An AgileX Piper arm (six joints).
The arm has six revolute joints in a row. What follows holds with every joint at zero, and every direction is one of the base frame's. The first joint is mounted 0.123 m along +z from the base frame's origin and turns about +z. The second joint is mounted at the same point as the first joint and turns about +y. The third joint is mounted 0.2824 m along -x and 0.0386 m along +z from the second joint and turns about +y. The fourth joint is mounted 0.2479 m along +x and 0.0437 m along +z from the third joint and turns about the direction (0.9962, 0, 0.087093). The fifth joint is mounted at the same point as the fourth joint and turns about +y. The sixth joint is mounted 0.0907 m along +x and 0.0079 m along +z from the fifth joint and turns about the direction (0.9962, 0, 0.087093). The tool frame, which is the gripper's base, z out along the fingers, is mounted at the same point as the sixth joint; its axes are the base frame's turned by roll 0, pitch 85.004 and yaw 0 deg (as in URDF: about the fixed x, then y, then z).
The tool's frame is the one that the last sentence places.
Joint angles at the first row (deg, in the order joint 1, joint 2, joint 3, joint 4, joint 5, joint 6):
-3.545 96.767 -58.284 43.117 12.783 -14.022
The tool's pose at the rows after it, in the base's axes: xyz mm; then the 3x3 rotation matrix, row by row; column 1 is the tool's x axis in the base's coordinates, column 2 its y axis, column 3 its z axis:
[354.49 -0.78 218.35], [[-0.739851 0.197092 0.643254], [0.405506 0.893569 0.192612], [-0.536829 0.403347 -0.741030]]
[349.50 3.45 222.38], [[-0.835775 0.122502 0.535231], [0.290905 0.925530 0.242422], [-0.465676 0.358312 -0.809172]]
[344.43 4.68 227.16], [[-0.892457 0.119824 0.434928], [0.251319 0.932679 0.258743], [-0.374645 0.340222 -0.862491]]
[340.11 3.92 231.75], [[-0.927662 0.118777 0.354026], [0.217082 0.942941 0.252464], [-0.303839 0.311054 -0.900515]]
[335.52 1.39 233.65], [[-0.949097 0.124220 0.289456], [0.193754 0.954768 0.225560], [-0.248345 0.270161 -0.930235]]
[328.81 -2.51 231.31], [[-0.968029 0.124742 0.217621], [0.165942 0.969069 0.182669], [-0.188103 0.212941 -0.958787]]
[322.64 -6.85 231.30], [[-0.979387 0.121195 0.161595], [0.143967 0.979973 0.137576], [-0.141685 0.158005 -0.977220]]
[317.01 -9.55 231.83], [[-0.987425 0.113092 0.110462], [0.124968 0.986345 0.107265], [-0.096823 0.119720 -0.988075]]
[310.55 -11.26 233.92], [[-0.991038 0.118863 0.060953], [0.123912 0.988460 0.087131], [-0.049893 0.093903 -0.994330]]
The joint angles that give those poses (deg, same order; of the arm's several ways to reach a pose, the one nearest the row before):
-3.545 96.767 -60.082 37.760 22.265 -13.976
-3.545 96.767 -62.660 31.189 32.081 -12.781
-3.545 96.767 -65.040 26.092 40.416 -8.669
-3.545 96.767 -67.001 22.050 46.845 -5.950
-3.545 96.708 -68.033 18.146 51.289 -3.601
-3.545 96.659 -68.031 13.820 55.042 -1.831
-3.601 96.351 -68.033 9.992 58.194 -0.539
-3.601 96.069 -68.033 7.475 61.187 0.000
-3.601 95.529 -67.979 5.779 64.373 1.030

